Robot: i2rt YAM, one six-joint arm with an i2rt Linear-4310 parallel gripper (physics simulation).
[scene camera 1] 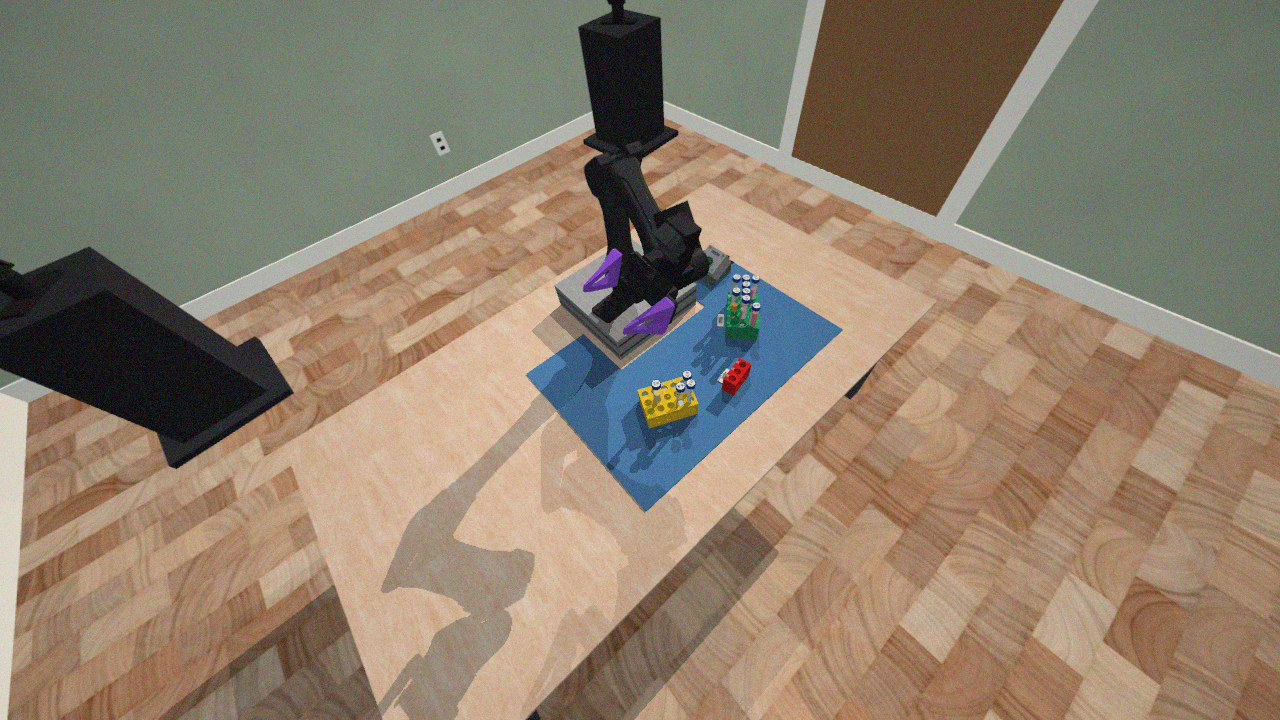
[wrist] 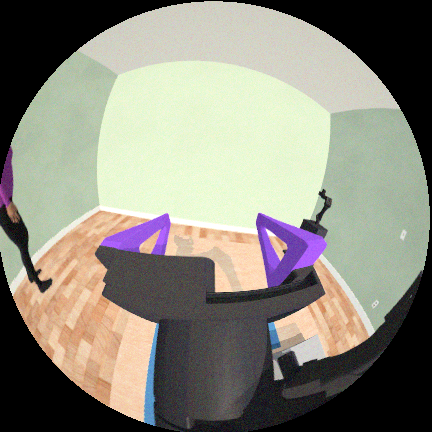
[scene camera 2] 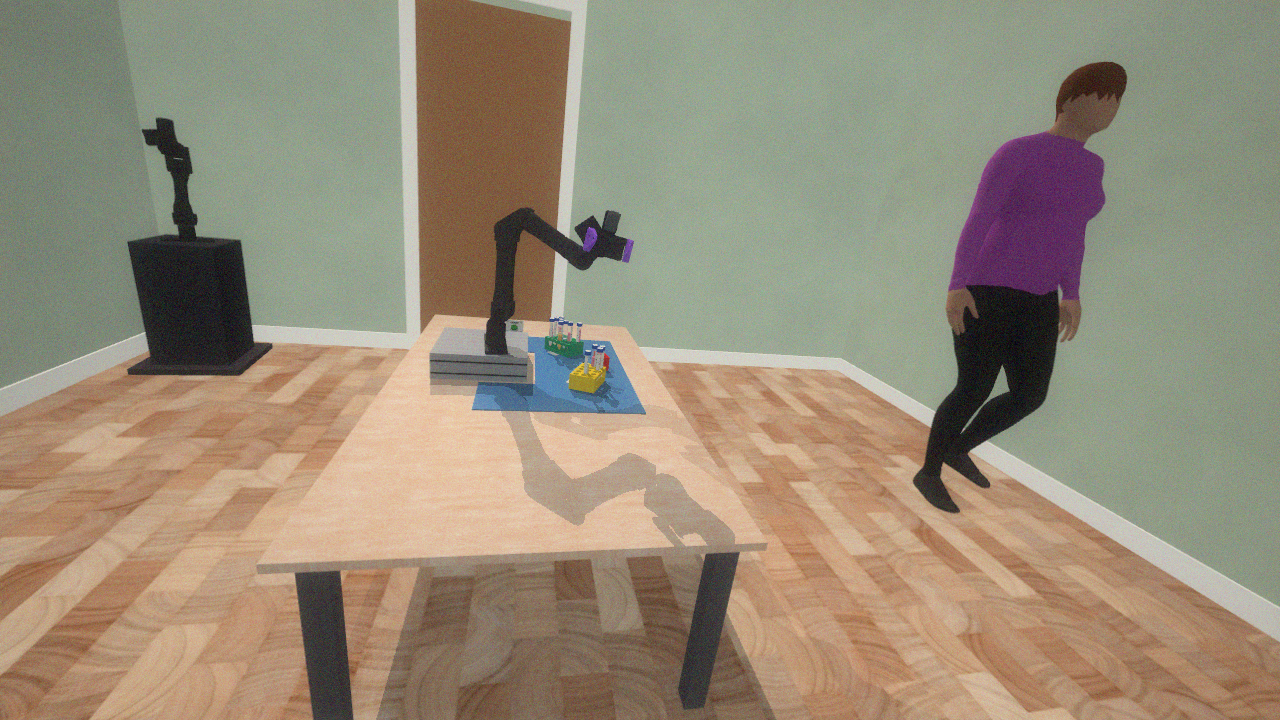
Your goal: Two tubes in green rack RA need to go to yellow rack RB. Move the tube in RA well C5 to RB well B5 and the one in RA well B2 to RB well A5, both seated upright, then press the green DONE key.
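The green rack stands upright on the blue mat and holds several blue-capped tubes; its well labels are too small to read. The yellow rack stands nearer scene camera 2 with several capped tubes, and some of its wells are empty. The green DONE key sits on a grey box at the far end, partly behind the arm in scene view 1. My gripper is open and empty, high above the table. Its purple fingers stand wide apart. Neither rack shows in the wrist view.
A small red rack stands between the racks on the blue mat. My arm's grey base is beside the mat. A person in purple is near the wall. Black pedestals stand off the table.
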